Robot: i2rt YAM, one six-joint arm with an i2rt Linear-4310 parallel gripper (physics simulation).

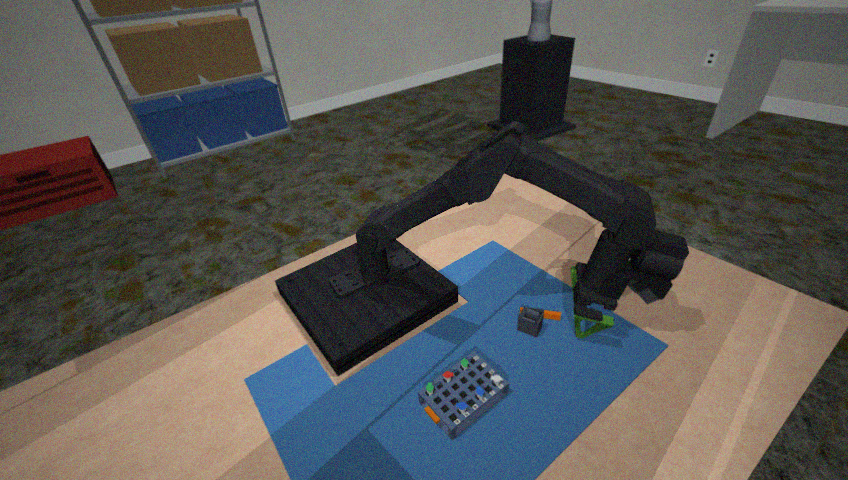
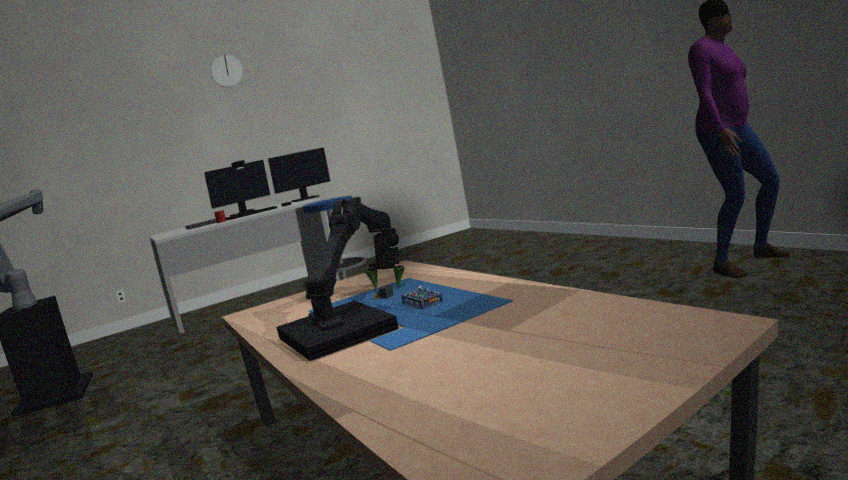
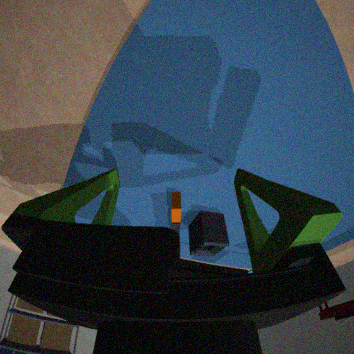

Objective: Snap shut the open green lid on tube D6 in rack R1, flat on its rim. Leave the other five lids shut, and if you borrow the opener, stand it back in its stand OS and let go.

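Where they show: gripper, fingertip midpoint: (image 1: 577, 318) (image 3: 176, 174); arm's base at its link origin: (image 1: 375, 273) (image 2: 325, 320).
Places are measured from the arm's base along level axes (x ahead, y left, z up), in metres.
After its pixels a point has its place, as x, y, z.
Note:
The rack R1 (image 1: 486, 410) {0.382, 0.021, -0.039} (image 2: 413, 302) {0.319, 0.031, -0.038} stands on the blue mat, with two green lids (image 1: 429, 387) {0.319, -0.049, 0.002} (image 1: 464, 362) {0.310, 0.028, 0.002}, a red lid (image 1: 447, 374) {0.314, -0.010, 0.002}, two blue lids (image 1: 480, 391) {0.370, 0.017, 0.002} (image 1: 461, 406) {0.375, -0.024, 0.002} and a white lid (image 1: 496, 378) {0.365, 0.054, 0.002}. The lids are too small to tell which green one is open. The opener, an orange and dark bar (image 1: 552, 315) {0.295, 0.253, -0.027} (image 3: 176, 207) {0.303, 0.267, -0.022}, lies on the mat beside the dark box-shaped stand OS (image 1: 529, 321) {0.296, 0.189, -0.005} (image 2: 386, 291) {0.282, 0.180, -0.014} (image 3: 207, 231) {0.301, 0.218, -0.014}. My gripper (image 1: 576, 309) {0.327, 0.290, -0.031} (image 2: 386, 286) {0.327, 0.290, -0.031} (image 3: 176, 174) {0.327, 0.290, -0.031} is open and empty, with its green fingers spread wide above the mat near the opener.
The black arm base (image 1: 368, 315) {0.112, -0.067, 0.000} (image 2: 336, 330) {-0.002, -0.132, -0.001} stands at the mat's edge. The blue mat (image 1: 571, 386) {0.424, 0.171, -0.040} (image 2: 476, 302) {0.455, -0.169, -0.040} lies on the wooden table (image 1: 731, 356) {0.527, 0.453, -0.043} (image 2: 565, 368) {0.329, -0.769, -0.043}. An orange block (image 1: 432, 414) {0.352, -0.064, -0.016} is on the rack's end. A person (image 2: 723, 89) stands beyond the table.

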